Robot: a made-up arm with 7 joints.
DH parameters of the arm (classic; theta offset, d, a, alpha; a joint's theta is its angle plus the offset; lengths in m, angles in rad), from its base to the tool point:
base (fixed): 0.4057 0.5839 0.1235 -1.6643
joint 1: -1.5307 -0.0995 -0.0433 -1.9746
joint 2: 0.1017 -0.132 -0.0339 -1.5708
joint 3: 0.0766 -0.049 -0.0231 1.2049
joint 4: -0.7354 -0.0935 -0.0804 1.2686
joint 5: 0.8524 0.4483 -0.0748 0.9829
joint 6: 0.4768 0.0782 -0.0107 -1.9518
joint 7: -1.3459 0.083 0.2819 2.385
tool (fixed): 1.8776 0.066 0 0
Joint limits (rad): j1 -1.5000..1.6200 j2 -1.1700..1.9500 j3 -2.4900..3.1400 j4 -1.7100..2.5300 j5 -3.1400..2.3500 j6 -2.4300..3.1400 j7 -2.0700..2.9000
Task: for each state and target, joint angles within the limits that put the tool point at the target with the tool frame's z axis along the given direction. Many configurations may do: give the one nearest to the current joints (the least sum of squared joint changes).
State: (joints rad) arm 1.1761 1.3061 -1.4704 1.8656 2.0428 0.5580 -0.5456
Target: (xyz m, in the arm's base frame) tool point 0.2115 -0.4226 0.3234 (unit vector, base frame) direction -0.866 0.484 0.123
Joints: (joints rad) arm 1.2694 1.3092 -1.0550 2.0750 1.7583 0.4167 -0.5863
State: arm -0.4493 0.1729 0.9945 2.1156 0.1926 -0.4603 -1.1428
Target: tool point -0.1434 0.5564 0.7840 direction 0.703 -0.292 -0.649
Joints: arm -0.1944 0.4631 1.6506 1.5707 -0.1519 -0.2372 -1.7541
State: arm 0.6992 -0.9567 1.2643 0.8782 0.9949 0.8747 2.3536
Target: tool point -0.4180 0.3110 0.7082 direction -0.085 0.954 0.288
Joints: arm 1.3764 -0.8453 1.5601 1.8040 1.0940 1.3609 2.5694
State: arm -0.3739 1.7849 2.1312 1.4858 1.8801 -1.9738 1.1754
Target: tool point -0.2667 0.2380 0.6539 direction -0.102 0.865 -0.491
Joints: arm 0.0274 1.7229 3.0528 1.8231 1.4969 -1.6449 1.0131
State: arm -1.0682 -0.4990 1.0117 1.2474 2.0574 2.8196 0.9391
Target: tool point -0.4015 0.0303 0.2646 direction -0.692 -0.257 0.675
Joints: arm -1.2633 -0.1066 0.9730 1.6106 1.7934 2.2497 0.6945
